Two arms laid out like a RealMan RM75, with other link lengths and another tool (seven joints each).
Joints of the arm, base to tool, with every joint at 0 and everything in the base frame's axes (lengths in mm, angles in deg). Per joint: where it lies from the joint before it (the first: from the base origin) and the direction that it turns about. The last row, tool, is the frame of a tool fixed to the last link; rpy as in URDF.
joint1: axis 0 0 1 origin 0.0 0.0 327.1
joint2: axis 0 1 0 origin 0.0 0.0 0.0
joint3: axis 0 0 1 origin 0.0 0.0 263.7
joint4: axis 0 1 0 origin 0.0 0.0 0.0
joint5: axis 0 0 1 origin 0.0 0.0 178.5
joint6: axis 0 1 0 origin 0.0 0.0 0.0
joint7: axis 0 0 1 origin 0.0 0.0 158.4
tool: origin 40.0 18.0 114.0 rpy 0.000 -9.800 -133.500
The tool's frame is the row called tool.
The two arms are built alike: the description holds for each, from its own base.
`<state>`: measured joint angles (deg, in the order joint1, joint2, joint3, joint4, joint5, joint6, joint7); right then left.
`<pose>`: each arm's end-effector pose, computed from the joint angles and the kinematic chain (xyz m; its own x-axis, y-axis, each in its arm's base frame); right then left.
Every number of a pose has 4 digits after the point.
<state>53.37 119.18 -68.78 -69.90 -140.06 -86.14 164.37 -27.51 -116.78 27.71 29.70 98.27 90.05 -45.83</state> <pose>0.1169 0.3817 -0.0462 0.1058 0.9853 0.1342 0.9846 -0.1226 0.1243 -0.1574 0.3785 0.0744 -0.6474 0.7577 -0.0828 0.3631 0.4021 0.8405</pose>
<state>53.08 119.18 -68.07 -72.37 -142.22 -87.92 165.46 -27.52 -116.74 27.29 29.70 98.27 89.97 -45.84</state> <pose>0.1214 0.3840 -0.0377 0.1101 0.9810 0.1596 0.9802 -0.1337 0.1459 -0.1583 0.3798 0.0763 -0.6505 0.7553 -0.0791 0.3597 0.3982 0.8439</pose>
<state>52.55 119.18 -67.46 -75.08 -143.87 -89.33 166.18 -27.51 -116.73 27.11 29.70 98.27 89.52 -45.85</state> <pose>0.1244 0.3868 -0.0292 0.1078 0.9763 0.1877 0.9775 -0.1385 0.1590 -0.1600 0.3818 0.0769 -0.6569 0.7503 -0.0739 0.3580 0.3967 0.8452</pose>
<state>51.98 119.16 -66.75 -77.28 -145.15 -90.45 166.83 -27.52 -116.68 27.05 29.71 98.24 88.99 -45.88</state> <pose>0.1274 0.3892 -0.0215 0.1124 0.9705 0.2133 0.9749 -0.1492 0.1651 -0.1619 0.3840 0.0774 -0.6634 0.7451 -0.0681 0.3577 0.3957 0.8458</pose>
